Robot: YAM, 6 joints.
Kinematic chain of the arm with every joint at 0, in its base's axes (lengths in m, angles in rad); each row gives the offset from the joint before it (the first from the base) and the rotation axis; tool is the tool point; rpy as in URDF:
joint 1: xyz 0 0 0.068 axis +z
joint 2: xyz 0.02 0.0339 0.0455 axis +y
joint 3: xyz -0.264 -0.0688 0 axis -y
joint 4: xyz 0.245 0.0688 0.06 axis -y
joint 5: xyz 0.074 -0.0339 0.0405 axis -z
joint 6: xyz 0.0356 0 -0.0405 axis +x
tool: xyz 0 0 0 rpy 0 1.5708 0
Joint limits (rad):
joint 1: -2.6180..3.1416
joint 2: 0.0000..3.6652
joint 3: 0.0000..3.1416
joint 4: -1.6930..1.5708
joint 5: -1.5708..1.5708
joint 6: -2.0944..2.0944
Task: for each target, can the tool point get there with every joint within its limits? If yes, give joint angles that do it. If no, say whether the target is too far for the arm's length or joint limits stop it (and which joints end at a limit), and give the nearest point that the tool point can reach.
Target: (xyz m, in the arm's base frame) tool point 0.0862 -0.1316 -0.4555
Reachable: no: joint limits stop it (at a limit: joint 2) | nearest point 0.0957 -0.1461 -0.3727 | short by 0.085 m
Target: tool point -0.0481 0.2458 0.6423
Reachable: yes | joints 1.7329 1.5872 2.0384 0.8236 -0.2197 -0.2039
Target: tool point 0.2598 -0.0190 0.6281
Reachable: yes | joints -0.0171 1.5146 2.0038 0.4029 0.4208 -0.4089
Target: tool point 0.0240 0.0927 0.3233
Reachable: yes | joints 1.3717 0.2881 0.5583 -0.1637 0.1466 1.5635
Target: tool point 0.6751 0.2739 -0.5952
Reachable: no: too far | nearest point 0.4449 0.1805 -0.2966 | short by 0.388 m
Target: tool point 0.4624 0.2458 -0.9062
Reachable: no: too far | nearest point 0.3141 0.1670 -0.3641 | short by 0.567 m
